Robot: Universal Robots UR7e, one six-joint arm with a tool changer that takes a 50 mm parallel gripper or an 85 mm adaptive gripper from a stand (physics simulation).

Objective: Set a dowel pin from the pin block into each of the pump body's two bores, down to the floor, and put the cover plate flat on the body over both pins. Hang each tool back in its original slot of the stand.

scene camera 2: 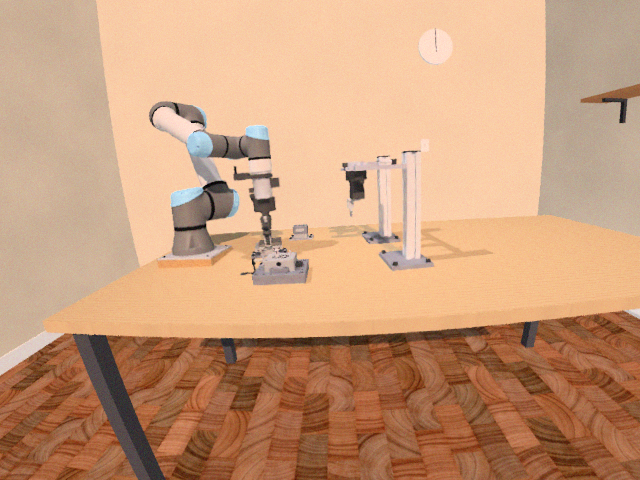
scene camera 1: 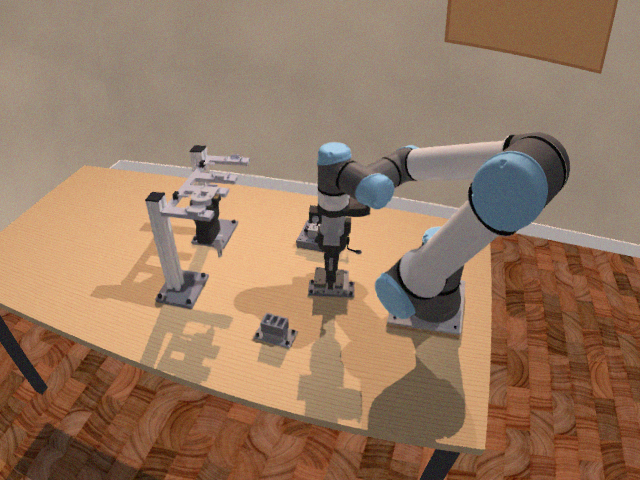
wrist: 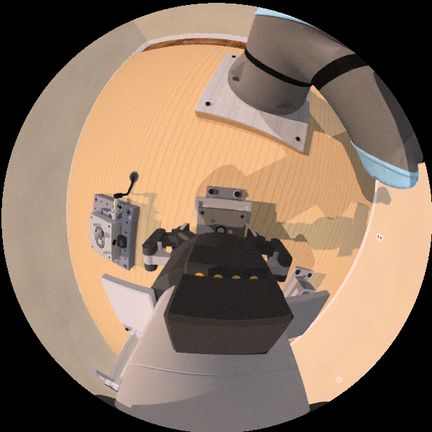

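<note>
The adaptive gripper is on the arm, pointing down at the pump body. The cover plate, a darker grey plate with small holes, lies on the lighter body in the wrist view. The gripper looks open, its fingers low at two opposite sides of the plate; the fingertips are hidden behind its housing. The pins and bores do not show under the plate. The pin block stands apart. The parallel gripper hangs in the tool stand.
A fixture with a grey block and a black-knobbed handle stands near the pump body. The arm's base plate is on the other side. The stand's arms reach out above the table.
</note>
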